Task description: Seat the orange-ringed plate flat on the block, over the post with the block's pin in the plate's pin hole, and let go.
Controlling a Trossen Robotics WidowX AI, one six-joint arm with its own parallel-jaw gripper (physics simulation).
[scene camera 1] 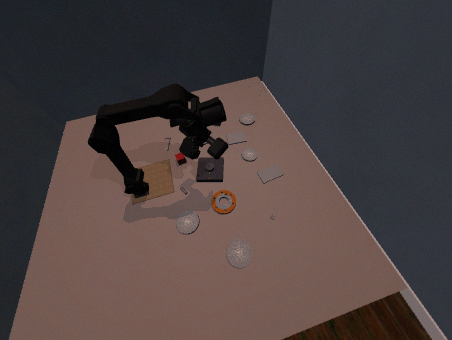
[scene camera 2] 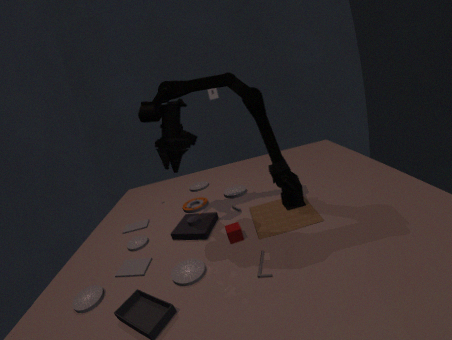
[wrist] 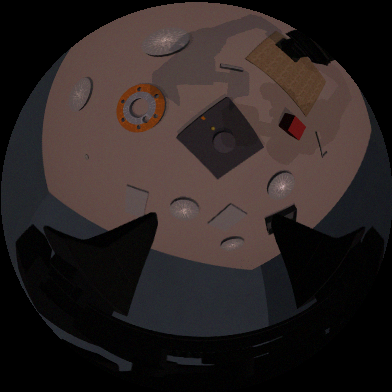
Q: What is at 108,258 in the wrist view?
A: My gripper.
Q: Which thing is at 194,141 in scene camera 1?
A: My gripper.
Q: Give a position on an orange-ringed plate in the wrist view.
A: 148,92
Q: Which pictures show my gripper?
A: Scene camera 1, scene camera 2 and the wrist view: all of them.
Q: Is my gripper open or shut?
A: Open.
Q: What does my gripper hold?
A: Nothing.
